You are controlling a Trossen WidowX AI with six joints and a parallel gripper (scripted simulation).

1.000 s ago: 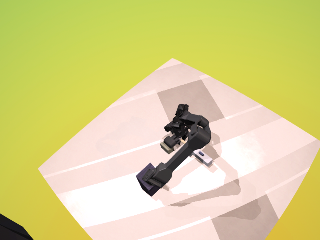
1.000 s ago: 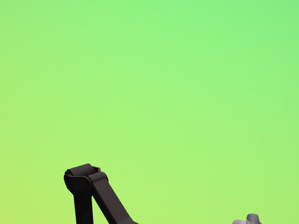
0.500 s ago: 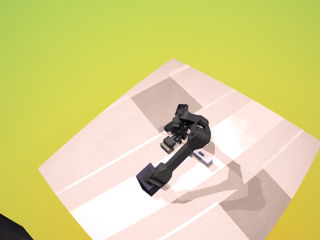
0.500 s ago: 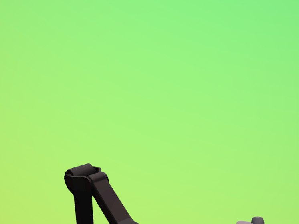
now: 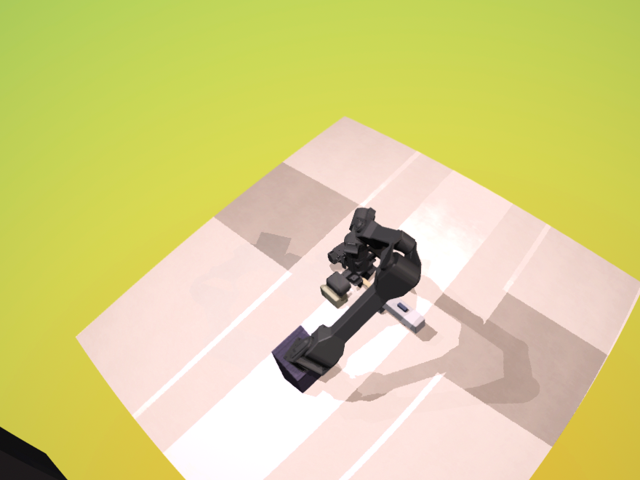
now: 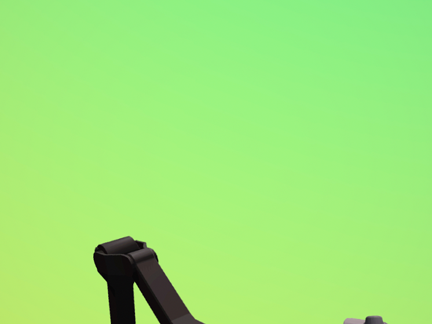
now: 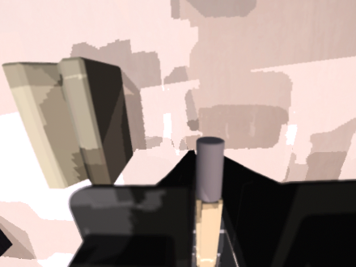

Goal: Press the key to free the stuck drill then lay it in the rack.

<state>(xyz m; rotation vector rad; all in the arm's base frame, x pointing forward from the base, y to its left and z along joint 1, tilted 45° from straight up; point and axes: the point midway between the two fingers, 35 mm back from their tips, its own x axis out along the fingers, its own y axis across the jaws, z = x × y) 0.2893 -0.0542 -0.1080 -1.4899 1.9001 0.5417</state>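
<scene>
The drill is 1 cm behind my gripper tip, 4 cm to the right of it and 4 cm above it. Also, from my gripper tip: grey block 3 cm behind, 13 cm to the right, 4 cm above; then dark blue key 4 cm behind, 16 cm to the right, 4 cm above.
</scene>
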